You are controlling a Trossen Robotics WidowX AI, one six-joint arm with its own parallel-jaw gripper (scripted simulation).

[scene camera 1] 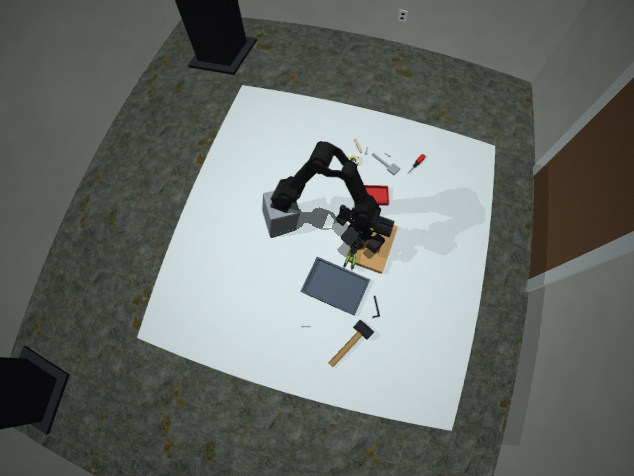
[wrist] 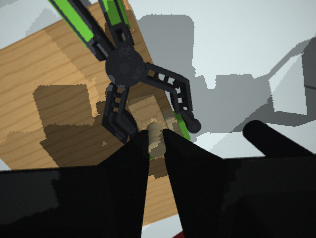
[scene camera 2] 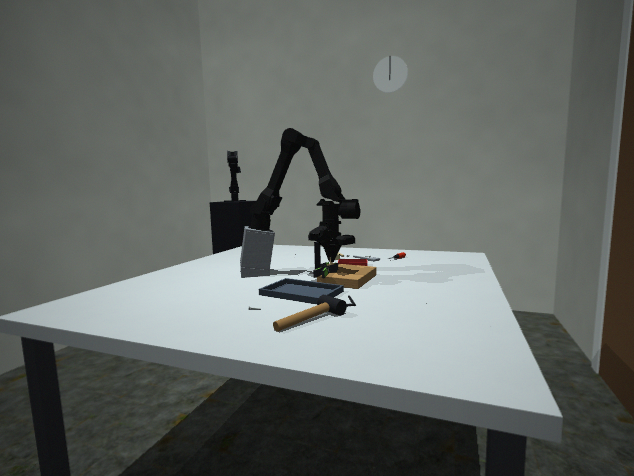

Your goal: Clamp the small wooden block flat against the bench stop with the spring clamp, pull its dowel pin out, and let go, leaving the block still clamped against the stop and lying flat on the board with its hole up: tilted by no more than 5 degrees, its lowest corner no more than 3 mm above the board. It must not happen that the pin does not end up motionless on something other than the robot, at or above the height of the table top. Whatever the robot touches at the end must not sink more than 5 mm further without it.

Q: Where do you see a wooden board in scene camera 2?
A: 351, 276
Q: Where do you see a dark tray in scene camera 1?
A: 337, 286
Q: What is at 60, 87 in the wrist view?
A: A wooden board.
